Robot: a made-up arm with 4 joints. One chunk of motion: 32 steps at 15 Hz.
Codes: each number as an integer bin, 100 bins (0 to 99) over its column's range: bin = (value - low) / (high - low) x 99, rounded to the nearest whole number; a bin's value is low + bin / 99 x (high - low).
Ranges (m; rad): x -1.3..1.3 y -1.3..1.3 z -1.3..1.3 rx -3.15..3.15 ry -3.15..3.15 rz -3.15..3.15
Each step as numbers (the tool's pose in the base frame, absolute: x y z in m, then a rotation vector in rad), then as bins.
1 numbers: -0.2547 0.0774 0.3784 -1.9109 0.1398 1.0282
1 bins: 40 52 64 19 52 66
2 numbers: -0.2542 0.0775 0.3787 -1.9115 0.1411 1.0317
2 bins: 40 52 64 19 52 66
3 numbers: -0.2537 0.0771 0.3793 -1.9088 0.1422 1.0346
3 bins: 40 52 64 20 52 66
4 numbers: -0.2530 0.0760 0.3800 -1.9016 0.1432 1.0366
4 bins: 40 52 64 20 52 66
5 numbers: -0.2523 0.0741 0.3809 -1.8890 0.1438 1.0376
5 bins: 40 52 64 20 52 66
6 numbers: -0.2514 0.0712 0.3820 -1.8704 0.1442 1.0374
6 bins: 40 52 64 20 52 66
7 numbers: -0.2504 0.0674 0.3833 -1.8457 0.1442 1.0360
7 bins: 40 52 64 20 52 66
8 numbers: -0.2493 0.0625 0.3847 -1.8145 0.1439 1.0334
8 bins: 40 52 64 21 52 66
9 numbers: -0.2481 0.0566 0.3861 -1.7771 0.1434 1.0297
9 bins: 40 52 64 22 52 66
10 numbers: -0.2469 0.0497 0.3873 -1.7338 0.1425 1.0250
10 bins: 40 51 64 22 52 66
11 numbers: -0.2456 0.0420 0.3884 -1.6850 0.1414 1.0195
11 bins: 40 51 64 23 52 66
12 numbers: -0.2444 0.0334 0.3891 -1.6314 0.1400 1.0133
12 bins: 40 51 64 24 52 65
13 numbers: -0.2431 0.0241 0.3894 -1.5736 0.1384 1.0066
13 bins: 40 50 64 25 52 65
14 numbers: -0.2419 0.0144 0.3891 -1.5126 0.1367 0.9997
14 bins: 40 50 64 26 52 65
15 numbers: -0.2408 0.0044 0.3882 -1.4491 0.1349 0.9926
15 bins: 40 50 64 27 52 65
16 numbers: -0.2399 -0.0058 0.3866 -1.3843 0.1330 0.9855
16 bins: 40 49 64 28 52 65
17 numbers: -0.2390 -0.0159 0.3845 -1.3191 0.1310 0.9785
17 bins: 40 49 64 29 52 65
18 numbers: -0.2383 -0.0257 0.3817 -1.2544 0.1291 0.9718
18 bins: 40 49 64 30 52 65
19 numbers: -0.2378 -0.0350 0.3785 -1.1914 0.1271 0.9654
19 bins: 40 48 64 31 51 65
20 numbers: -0.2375 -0.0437 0.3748 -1.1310 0.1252 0.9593
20 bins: 40 48 64 32 51 65
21 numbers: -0.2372 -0.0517 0.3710 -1.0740 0.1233 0.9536
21 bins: 40 48 64 33 51 64
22 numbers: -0.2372 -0.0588 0.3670 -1.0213 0.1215 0.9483
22 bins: 40 47 63 33 51 64
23 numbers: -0.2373 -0.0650 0.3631 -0.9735 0.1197 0.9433
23 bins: 40 47 63 34 51 64
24 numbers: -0.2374 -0.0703 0.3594 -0.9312 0.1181 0.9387
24 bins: 40 47 63 35 51 64
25 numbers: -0.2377 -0.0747 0.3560 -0.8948 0.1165 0.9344
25 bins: 40 47 63 35 51 64
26 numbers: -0.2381 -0.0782 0.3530 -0.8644 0.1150 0.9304
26 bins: 40 47 63 36 51 64
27 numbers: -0.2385 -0.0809 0.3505 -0.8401 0.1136 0.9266
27 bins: 40 46 63 36 51 64
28 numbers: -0.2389 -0.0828 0.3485 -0.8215 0.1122 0.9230
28 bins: 40 46 63 37 51 64
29 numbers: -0.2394 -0.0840 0.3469 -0.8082 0.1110 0.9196
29 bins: 40 46 63 37 51 64
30 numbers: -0.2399 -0.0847 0.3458 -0.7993 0.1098 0.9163
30 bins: 40 46 63 37 51 64
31 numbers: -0.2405 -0.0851 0.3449 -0.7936 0.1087 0.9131
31 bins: 40 46 63 37 51 64
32 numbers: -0.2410 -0.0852 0.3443 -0.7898 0.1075 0.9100
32 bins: 40 46 63 37 51 64
